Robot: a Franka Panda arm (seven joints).
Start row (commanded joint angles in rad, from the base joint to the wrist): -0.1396 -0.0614 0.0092 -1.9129 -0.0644 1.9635 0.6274
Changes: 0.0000 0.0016 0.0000 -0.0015 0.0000 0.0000 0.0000; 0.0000 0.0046 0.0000 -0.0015 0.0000 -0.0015 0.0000; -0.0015 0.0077 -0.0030 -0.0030 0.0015 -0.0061 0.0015; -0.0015 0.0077 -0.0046 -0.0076 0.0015 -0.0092 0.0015; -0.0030 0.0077 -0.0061 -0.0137 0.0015 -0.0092 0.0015; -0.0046 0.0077 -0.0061 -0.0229 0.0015 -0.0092 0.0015; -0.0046 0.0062 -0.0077 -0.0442 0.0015 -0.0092 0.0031; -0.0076 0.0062 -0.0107 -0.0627 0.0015 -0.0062 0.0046; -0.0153 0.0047 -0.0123 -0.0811 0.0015 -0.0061 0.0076; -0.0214 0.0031 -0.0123 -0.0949 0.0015 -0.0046 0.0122; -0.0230 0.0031 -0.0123 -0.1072 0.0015 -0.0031 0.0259; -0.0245 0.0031 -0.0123 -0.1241 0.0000 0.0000 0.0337; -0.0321 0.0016 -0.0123 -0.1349 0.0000 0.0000 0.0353; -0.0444 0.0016 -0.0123 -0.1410 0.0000 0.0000 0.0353; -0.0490 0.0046 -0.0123 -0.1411 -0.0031 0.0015 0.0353
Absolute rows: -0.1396 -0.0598 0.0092 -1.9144 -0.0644 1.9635 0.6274; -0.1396 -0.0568 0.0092 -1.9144 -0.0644 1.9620 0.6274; -0.1411 -0.0537 0.0062 -1.9159 -0.0629 1.9574 0.6289; -0.1411 -0.0537 0.0046 -1.9205 -0.0629 1.9543 0.6289; -0.1426 -0.0537 0.0031 -1.9266 -0.0629 1.9543 0.6289; -0.1442 -0.0537 0.0031 -1.9358 -0.0629 1.9543 0.6289; -0.1442 -0.0552 0.0015 -1.9571 -0.0629 1.9543 0.6305; -0.1472 -0.0552 -0.0015 -1.9756 -0.0629 1.9573 0.6320; -0.1549 -0.0567 -0.0031 -1.9940 -0.0629 1.9574 0.6350; -0.1610 -0.0583 -0.0031 -2.0078 -0.0629 1.9589 0.6396; -0.1626 -0.0583 -0.0031 -2.0201 -0.0629 1.9604 0.6533; -0.1641 -0.0583 -0.0031 -2.0370 -0.0644 1.9635 0.6611; -0.1717 -0.0598 -0.0031 -2.0478 -0.0644 1.9635 0.6627; -0.1840 -0.0598 -0.0031 -2.0539 -0.0644 1.9635 0.6627; -0.1886 -0.0568 -0.0031 -2.0540 -0.0675 1.9650 0.6627
